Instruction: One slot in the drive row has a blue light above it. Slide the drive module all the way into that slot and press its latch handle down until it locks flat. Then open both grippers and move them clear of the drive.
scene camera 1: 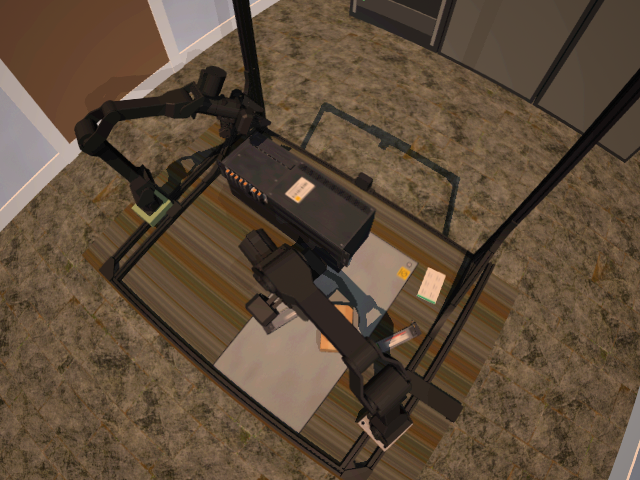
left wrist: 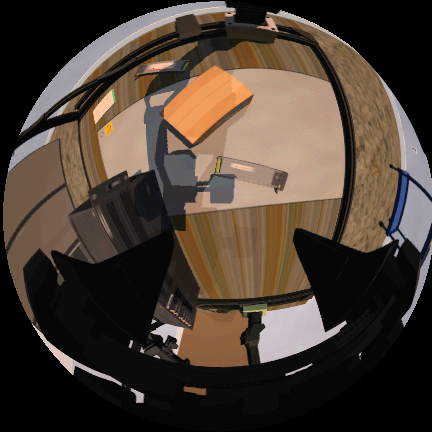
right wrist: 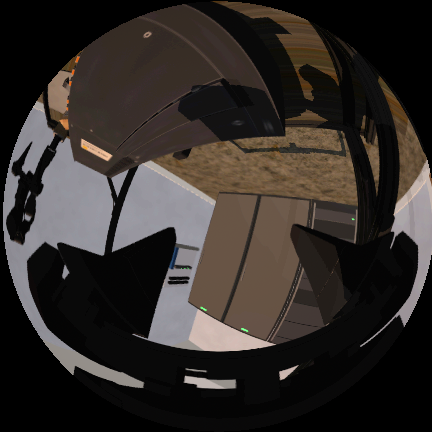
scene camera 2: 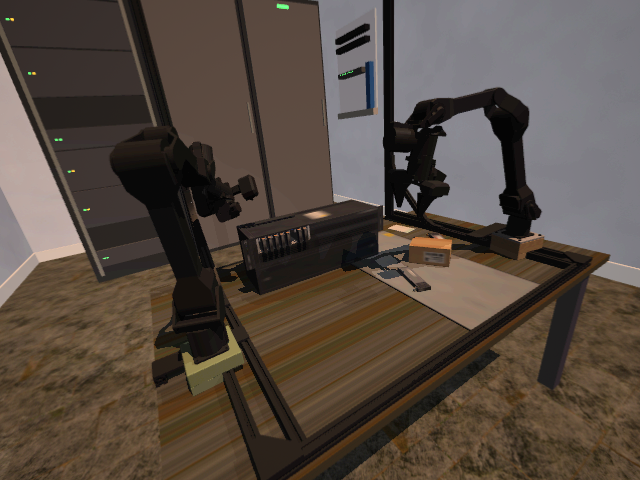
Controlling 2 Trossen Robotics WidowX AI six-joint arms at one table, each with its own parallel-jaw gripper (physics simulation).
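Frame: origin at the left arm's base, x back, y left, z down, level; centimetres.
Seen in the pictures: left gripper, fingertip midpoint: (left wrist: 235,236) (scene camera 2: 408,212); right gripper, fingertip midpoint: (scene camera 1: 267,116) (right wrist: 235,232) (scene camera 2: 240,203); left arm's base at its link origin: (scene camera 1: 385,423) (right wrist: 57,136) (scene camera 2: 517,233); right arm's base at its link origin: (scene camera 1: 150,204) (left wrist: 254,313) (scene camera 2: 209,347).
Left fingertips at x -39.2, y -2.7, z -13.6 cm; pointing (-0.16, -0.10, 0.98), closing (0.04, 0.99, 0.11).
Pixels of each thing's top centre, then the offset from my left fingertips to it. Level surfaces: height alone.
- flat grey drive module at its top centre: (left wrist: 251,175) (scene camera 1: 283,314) (scene camera 2: 411,276) dx -0.7, dy +2.9, dz +18.6 cm
- grey mat at its surface level: dz +19.5 cm
- black chassis at its top centre: (left wrist: 133,294) (scene camera 1: 293,183) (scene camera 2: 308,216) dx -23.0, dy -20.7, dz +2.1 cm
- drive row at its top centre: (right wrist: 109,111) (scene camera 1: 260,162) (scene camera 2: 274,223) (left wrist: 157,316) dx -34.5, dy -18.1, dz +1.5 cm
- orange box at its top centre: (left wrist: 202,99) (scene camera 1: 336,326) (scene camera 2: 430,242) (right wrist: 68,124) dx +12.2, dy -5.2, dz +13.5 cm
- second drive-like module at its top centre: (left wrist: 157,68) (scene camera 1: 397,336) (scene camera 2: 438,238) dx +25.1, dy -16.8, dz +18.8 cm
- white card at its top centre: (scene camera 1: 431,285) (left wrist: 102,105) (scene camera 2: 401,228) dx +21.5, dy -35.4, dz +19.6 cm
A flat grey drive module (scene camera 1: 283,316) (scene camera 2: 413,277) (left wrist: 250,171) lies on the grey mat (scene camera 1: 289,382) (scene camera 2: 483,294) (left wrist: 300,115). Its dark handle end points away from the black chassis (scene camera 1: 330,206) (scene camera 2: 330,248) (left wrist: 112,215) (right wrist: 150,75). The drive row (scene camera 1: 245,183) (scene camera 2: 281,243) (left wrist: 181,307) has orange-tipped latches; I cannot make out a blue light. My left gripper (scene camera 2: 409,207) (left wrist: 235,236) is open and empty, above the mat beside the chassis; the forearm mostly hides it in scene camera 1. My right gripper (scene camera 2: 238,198) (right wrist: 235,232) is open and empty, above the chassis's latch end.
An orange box (scene camera 1: 329,339) (scene camera 2: 430,251) (left wrist: 207,105) stands on the mat near the module. A second drive-like module (scene camera 1: 400,336) (left wrist: 162,67) lies beyond it on the wood. A white card (scene camera 1: 431,285) (scene camera 2: 401,228) (left wrist: 104,106) lies near the frame rail.
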